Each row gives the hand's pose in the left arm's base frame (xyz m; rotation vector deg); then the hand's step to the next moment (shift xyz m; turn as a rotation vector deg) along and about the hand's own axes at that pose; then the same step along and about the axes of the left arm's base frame.
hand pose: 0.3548 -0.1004 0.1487 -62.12 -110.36 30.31
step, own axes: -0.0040 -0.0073 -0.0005 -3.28 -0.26 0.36
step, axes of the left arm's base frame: -0.0021 -0.0073 0.0034 0.46 -2.89 -1.54
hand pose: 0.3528 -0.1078 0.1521 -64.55 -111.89 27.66
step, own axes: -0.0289 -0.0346 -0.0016 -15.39 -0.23 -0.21
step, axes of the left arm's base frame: -0.0094 -0.0428 0.0105 4.22 -13.17 -6.76
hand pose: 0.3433 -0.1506 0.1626 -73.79 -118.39 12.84
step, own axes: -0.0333 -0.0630 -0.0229 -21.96 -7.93 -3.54
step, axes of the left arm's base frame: -0.0223 -0.0639 0.0319 2.53 -23.20 -3.60
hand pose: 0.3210 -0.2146 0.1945 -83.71 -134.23 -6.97
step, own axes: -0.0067 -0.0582 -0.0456 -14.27 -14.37 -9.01
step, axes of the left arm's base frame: -0.0364 -0.0445 0.0470 -4.68 -21.08 5.00
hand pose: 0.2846 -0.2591 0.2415 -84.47 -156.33 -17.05
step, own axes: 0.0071 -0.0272 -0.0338 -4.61 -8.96 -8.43
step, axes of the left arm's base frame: -0.0288 -0.0147 0.0298 -5.47 -10.11 6.36
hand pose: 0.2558 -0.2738 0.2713 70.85 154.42 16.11
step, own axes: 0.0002 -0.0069 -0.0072 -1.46 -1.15 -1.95
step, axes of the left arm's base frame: -0.0068 -0.0050 0.0053 -0.34 -2.05 1.72
